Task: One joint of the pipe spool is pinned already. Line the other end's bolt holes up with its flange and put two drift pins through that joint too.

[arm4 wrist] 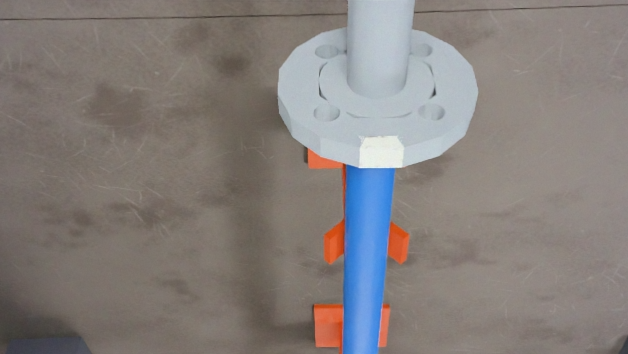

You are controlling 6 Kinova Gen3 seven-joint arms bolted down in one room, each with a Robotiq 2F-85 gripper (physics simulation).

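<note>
A grey fixed flange (300,92) with a round grey pipe (380,45) rising from its face fills the upper middle of the arm4 wrist view. Several bolt holes show around the pipe; no pin stands in those that show. A white mark (381,151) sits on the flange's near rim. The blue pipe of the spool (366,250) runs from under the flange to the bottom edge. The spool's own end flange is hidden, so how its holes sit against the grey ones cannot be told. No drift pin and no gripper shows.
Orange supports stand along the blue pipe: a block (327,327) near the bottom, a pair of angled lugs (399,244) midway, and a part (324,159) by the flange. A dark grey object (47,346) shows at the bottom left corner. A thin seam crosses the floor at the top.
</note>
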